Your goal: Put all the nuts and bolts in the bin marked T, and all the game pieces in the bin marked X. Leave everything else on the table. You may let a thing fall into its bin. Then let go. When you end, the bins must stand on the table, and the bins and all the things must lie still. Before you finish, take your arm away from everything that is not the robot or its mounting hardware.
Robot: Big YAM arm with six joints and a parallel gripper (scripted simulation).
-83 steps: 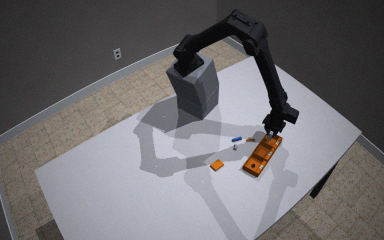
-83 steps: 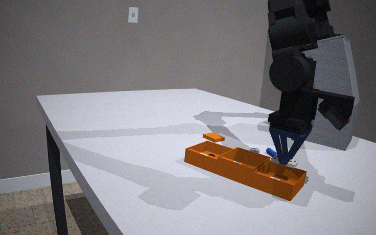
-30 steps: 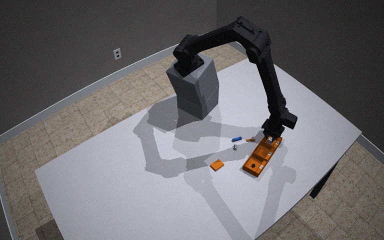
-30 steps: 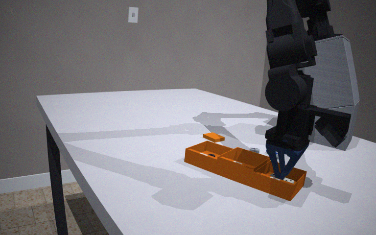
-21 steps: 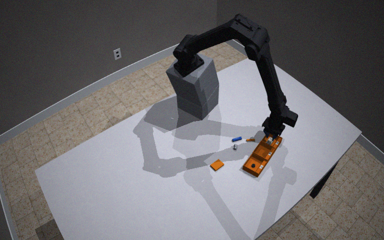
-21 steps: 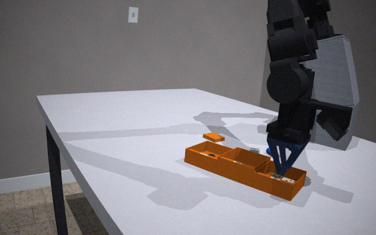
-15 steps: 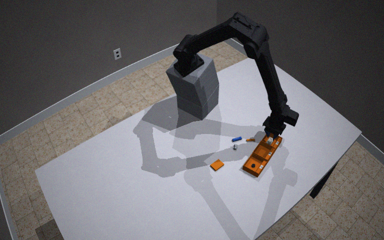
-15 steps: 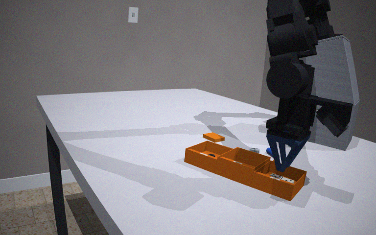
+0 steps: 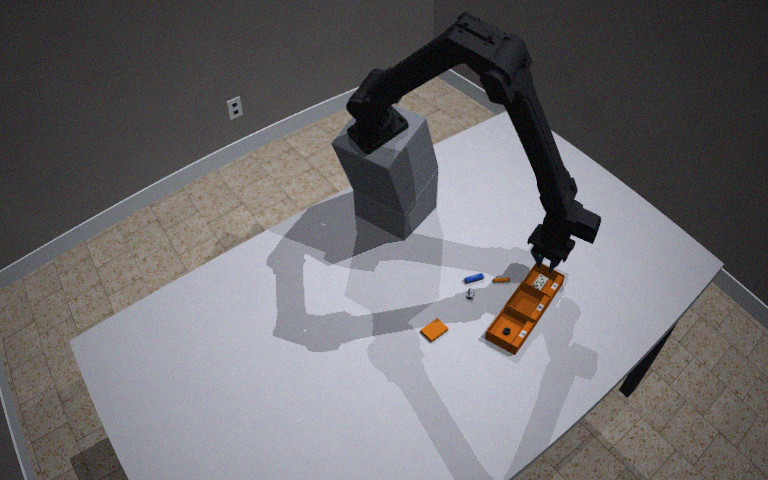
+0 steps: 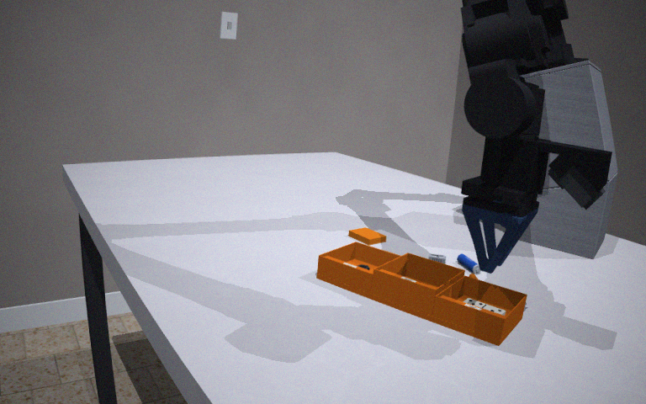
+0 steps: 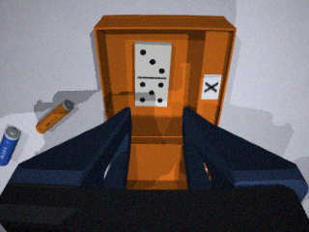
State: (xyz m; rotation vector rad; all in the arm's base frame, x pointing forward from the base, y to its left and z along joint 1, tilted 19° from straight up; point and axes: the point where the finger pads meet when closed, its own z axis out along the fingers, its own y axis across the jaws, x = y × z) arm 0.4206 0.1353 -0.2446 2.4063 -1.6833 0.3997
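Right now my hand is 60 mm above the white domino. The rest, counted from my hand: blue battery: 120 mm behind, 120 mm to the right, 70 mm below; then orange three-part bin row: 30 mm ahead, 80 mm to the right, 50 mm below; then small orange stick: 70 mm behind, 70 mm to the right, 70 mm below.
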